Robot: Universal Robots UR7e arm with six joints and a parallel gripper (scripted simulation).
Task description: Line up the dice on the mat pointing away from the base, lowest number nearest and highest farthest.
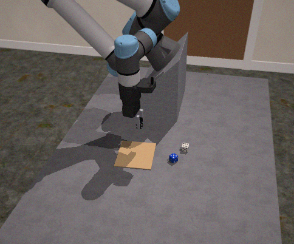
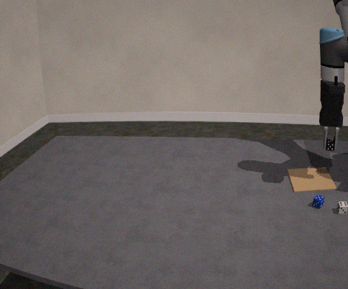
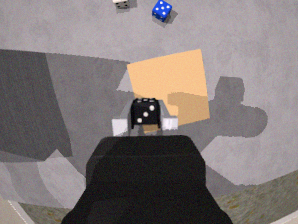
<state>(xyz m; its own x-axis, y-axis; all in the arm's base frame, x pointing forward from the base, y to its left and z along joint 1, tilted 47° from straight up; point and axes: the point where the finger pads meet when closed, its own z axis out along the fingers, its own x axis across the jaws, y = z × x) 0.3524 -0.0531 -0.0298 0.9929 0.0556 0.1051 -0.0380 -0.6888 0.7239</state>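
Now: the tan mat 5 cm ahead of my hand and 12 cm below it. The rest, counted from my hand: white die 3 cm behind, 17 cm to the left, 11 cm below; then black die 1 cm below; then blue die 4 cm ahead, 15 cm to the left, 11 cm below.
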